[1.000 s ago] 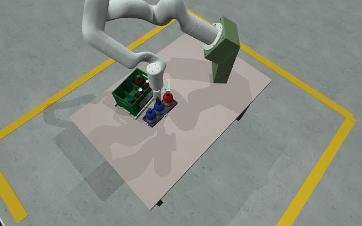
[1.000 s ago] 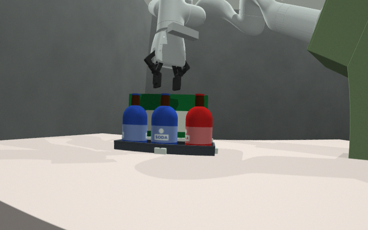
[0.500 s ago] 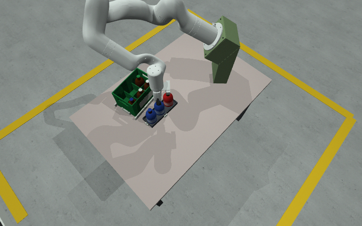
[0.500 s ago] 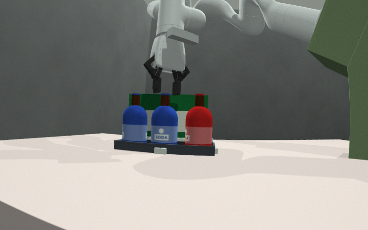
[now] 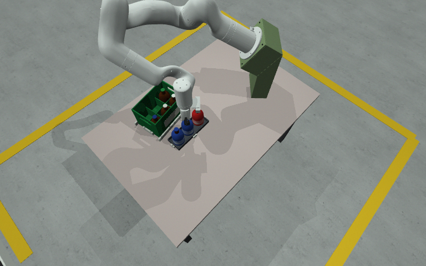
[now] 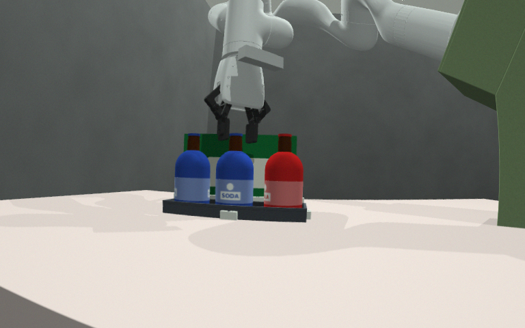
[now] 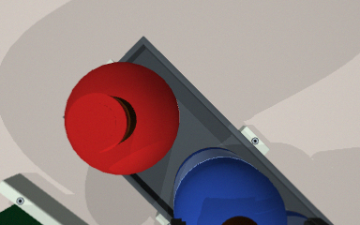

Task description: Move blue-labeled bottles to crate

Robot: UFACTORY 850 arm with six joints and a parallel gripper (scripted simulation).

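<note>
The red-labeled bottle is 9 cm behind my hand, 8 cm below it and 2 cm to the left of it. Also, from my hand: dark tray 15 cm below; then green crate 21 cm to the right, 8 cm below, 2 cm behind; then brown-necked bottle 17 cm to the right, 8 cm ahead, 7 cm below.
</note>
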